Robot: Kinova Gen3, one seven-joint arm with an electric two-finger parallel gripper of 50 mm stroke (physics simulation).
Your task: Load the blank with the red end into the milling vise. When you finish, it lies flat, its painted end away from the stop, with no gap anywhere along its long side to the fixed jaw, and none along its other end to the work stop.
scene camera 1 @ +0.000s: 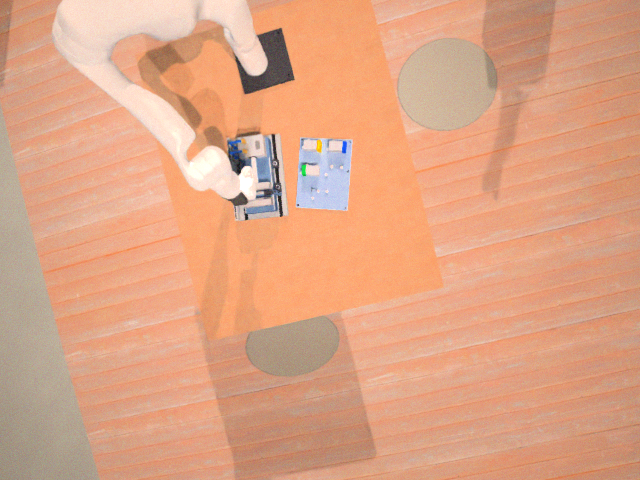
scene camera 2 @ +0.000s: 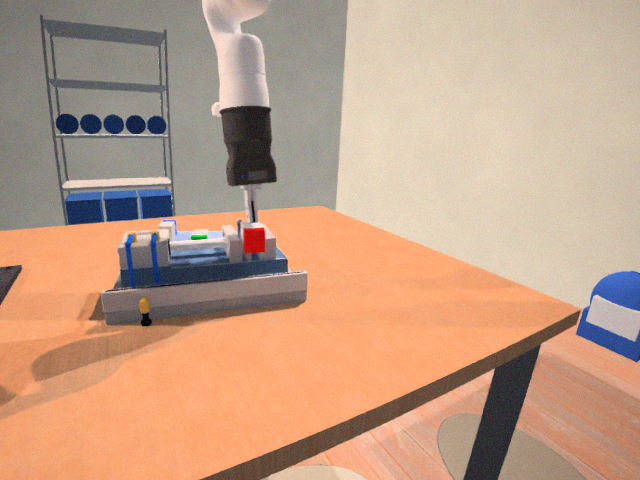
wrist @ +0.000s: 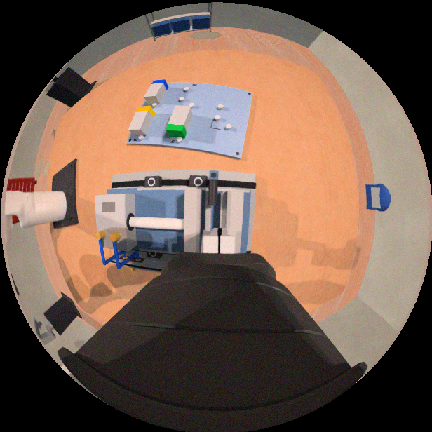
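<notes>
The blank with the red end (scene camera 2: pixel 253 240) lies in the milling vise (scene camera 2: pixel 206 298) (wrist: pixel 160 240) (scene camera 1: pixel 262 167), its painted end facing scene camera 2. It looks flat, between the moving jaw (scene camera 2: pixel 232 243) (wrist: pixel 192 215) and the fixed jaw (scene camera 2: pixel 270 242) (wrist: pixel 234 212). My gripper (scene camera 2: pixel 251 221) (wrist: pixel 219 236) is shut and empty, pointing down, its fingertips at or just above the blank's top; contact cannot be told. In the wrist view the fingers hide the blank. The work stop (wrist: pixel 213 192) shows beyond them. Whether the blank touches the stop or the fixed jaw along its length is hidden.
A light-blue board (scene camera 1: pixel 336 201) (wrist: pixel 235 140) beside the vise bears blanks with yellow (wrist: pixel 142 121), blue (wrist: pixel 156 92) and green (wrist: pixel 179 121) ends, and white pegs. Blue handles with yellow tips (wrist: pixel 108 249) stand at the vise's other end. A dark plate (scene camera 1: pixel 279 56) lies by the arm's base.
</notes>
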